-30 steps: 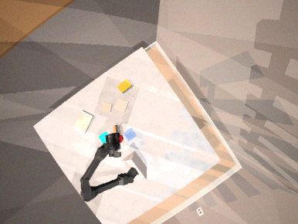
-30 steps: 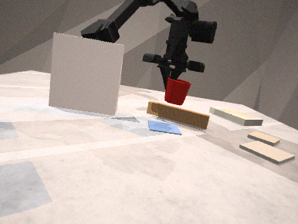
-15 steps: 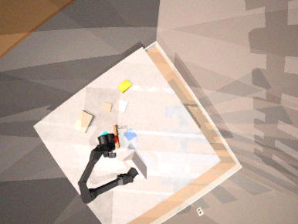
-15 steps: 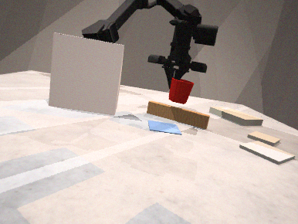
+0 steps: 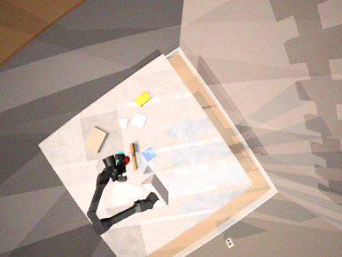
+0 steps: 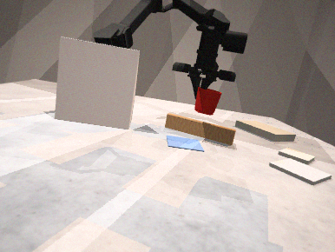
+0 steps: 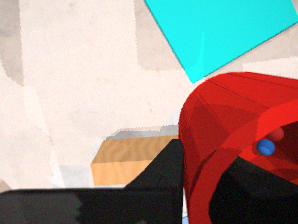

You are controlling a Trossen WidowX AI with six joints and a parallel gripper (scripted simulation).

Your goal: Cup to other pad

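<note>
My gripper tip is now 40 mm short of the blue marble, 30 mm to the left of it and 20 mm above it. Round my gripper tip: red marble (40 mm ahead, 20 mm to the right, 20 mm below); then green marble (50 mm ahead, 20 mm below, 10 mm to the right); then cup (30 mm ahead, 20 mm to the right).
</note>
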